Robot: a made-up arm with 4 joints.
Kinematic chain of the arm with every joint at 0, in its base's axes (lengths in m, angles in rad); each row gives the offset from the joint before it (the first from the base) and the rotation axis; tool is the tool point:
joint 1: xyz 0 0 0.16 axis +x
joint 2: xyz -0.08 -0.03 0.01 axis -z
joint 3: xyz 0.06 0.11 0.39 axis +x
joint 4: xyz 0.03 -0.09 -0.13 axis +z
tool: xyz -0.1 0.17 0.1
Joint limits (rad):
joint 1: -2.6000..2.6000
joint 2: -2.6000..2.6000
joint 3: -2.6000..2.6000
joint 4: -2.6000..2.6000
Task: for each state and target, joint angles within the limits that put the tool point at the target. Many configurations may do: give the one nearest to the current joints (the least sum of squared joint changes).
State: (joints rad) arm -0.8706 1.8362 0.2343 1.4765
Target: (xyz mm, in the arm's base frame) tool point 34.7 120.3 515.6
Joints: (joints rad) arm -0.3046 2.2347 -0.1281 0.7809
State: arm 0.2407 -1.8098 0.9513 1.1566
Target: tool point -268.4 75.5 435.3
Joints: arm -0.4856 -1.1648 1.7354 1.2326
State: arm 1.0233 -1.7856 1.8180 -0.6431
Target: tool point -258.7 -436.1 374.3
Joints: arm 1.0800 -1.7530 1.2198 -0.3048
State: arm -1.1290 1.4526 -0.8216 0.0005
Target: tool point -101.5 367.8 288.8
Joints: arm -0.9992 0.5873 -0.8455 0.5569
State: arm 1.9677 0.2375 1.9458 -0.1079
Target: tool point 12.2 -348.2 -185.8
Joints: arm 2.3267 0.3215 2.4629 -0.4913
